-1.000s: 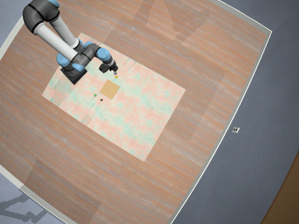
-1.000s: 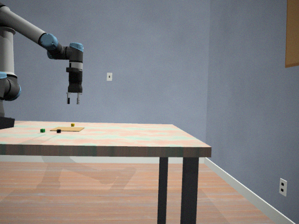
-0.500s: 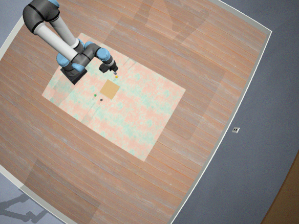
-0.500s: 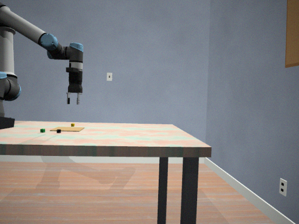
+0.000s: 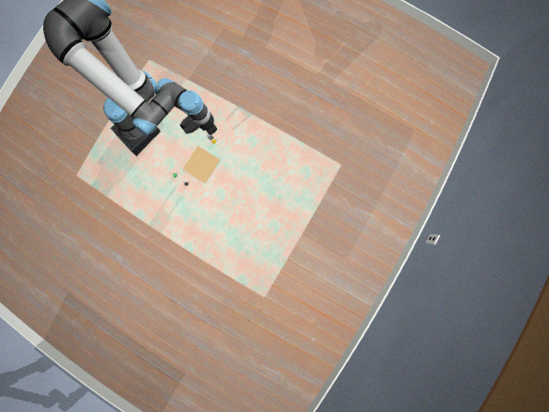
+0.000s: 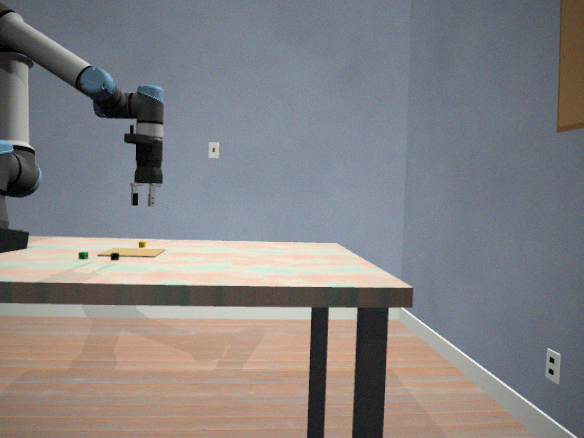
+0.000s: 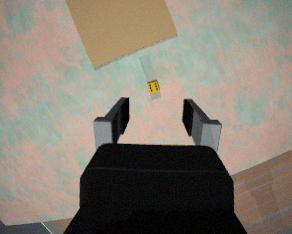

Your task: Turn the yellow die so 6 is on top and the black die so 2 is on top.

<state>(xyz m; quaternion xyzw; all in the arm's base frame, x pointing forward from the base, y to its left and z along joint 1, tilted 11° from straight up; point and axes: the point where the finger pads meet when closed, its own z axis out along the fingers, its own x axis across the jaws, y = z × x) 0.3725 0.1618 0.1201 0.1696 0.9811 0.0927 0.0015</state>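
Now: hand 1 cm to the left of the yellow die and 13 cm above it. From my hand the other things lie so: black die: 1 cm ahead, 26 cm to the right, 13 cm below; then tan mat: 2 cm ahead, 14 cm to the right, 13 cm below; then green die: 6 cm behind, 26 cm to the right, 13 cm below.
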